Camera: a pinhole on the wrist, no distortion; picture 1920 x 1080 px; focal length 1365.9 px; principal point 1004.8 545.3 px. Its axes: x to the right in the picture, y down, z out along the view. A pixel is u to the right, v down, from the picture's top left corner.
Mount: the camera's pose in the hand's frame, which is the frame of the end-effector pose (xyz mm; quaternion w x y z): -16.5 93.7 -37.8 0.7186 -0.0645 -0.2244 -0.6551
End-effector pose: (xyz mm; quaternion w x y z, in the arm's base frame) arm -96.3 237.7 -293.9 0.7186 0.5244 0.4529 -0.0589
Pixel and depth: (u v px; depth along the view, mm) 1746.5 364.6 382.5
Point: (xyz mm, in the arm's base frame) 65.1 -104.6 -141.6
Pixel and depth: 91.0 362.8 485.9
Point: 248.1 207.1 263.5
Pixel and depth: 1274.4 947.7 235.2
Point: 107.1 138.4 -177.3
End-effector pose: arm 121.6 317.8 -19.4 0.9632 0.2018 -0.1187 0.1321
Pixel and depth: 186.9 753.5 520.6
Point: -183.5 691.1 450.6
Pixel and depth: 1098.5 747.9 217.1
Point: 7.2 388.4 180.3
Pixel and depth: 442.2 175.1 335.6
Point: -191.5 498.3 213.7
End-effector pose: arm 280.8 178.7 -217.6 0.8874 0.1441 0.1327 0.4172
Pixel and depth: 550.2 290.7 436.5
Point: -17.5 213.3 201.3
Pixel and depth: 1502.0 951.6 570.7
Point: 399.9 199.5 378.2
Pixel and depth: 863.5 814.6 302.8
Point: 169.7 271.3 90.2
